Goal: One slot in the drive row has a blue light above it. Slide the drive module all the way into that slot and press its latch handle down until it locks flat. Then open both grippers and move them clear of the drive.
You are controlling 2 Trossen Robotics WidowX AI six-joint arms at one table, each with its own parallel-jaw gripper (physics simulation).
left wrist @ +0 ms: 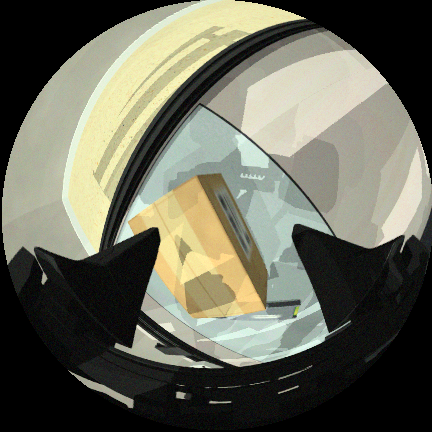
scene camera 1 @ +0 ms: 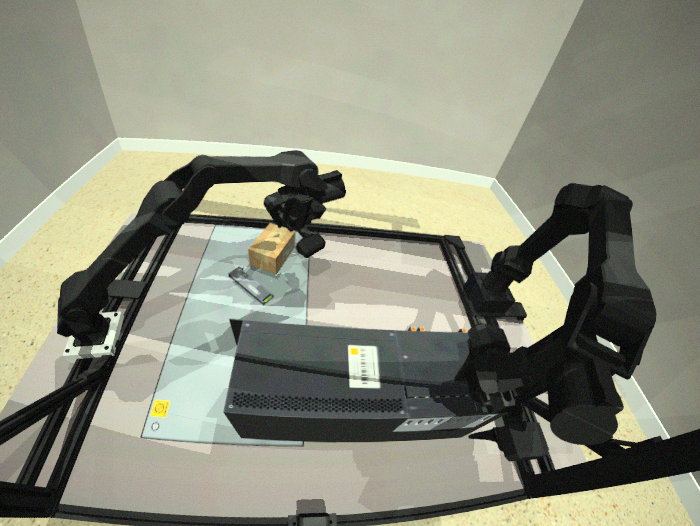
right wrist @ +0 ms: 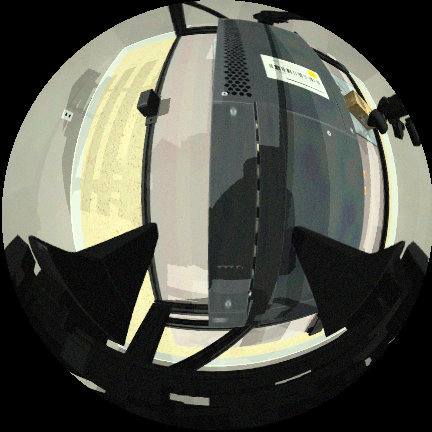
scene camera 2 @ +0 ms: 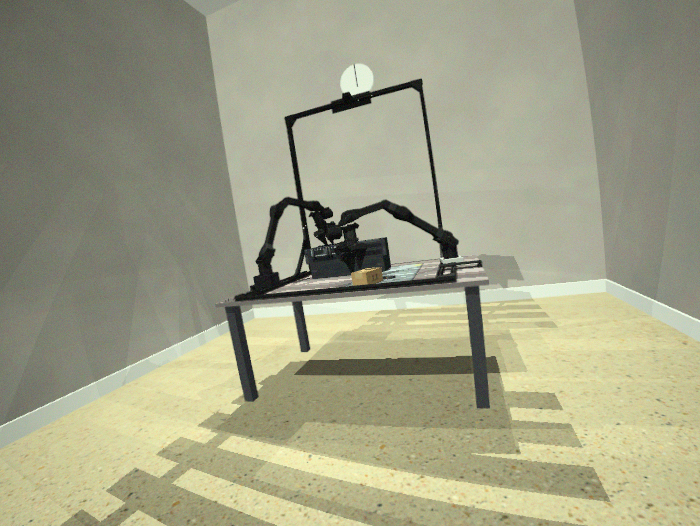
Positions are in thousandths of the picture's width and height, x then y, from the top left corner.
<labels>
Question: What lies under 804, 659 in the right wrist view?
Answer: My right gripper.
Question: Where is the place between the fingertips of my left gripper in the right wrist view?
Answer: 860, 277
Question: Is my right gripper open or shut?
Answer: Open.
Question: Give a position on a cardboard box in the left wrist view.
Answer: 480, 598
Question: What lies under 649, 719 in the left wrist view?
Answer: A drive module.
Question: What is my right gripper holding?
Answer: Nothing.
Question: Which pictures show my left gripper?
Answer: The left wrist view, scene camera 1, the right wrist view and scene camera 2: all of them.
</labels>
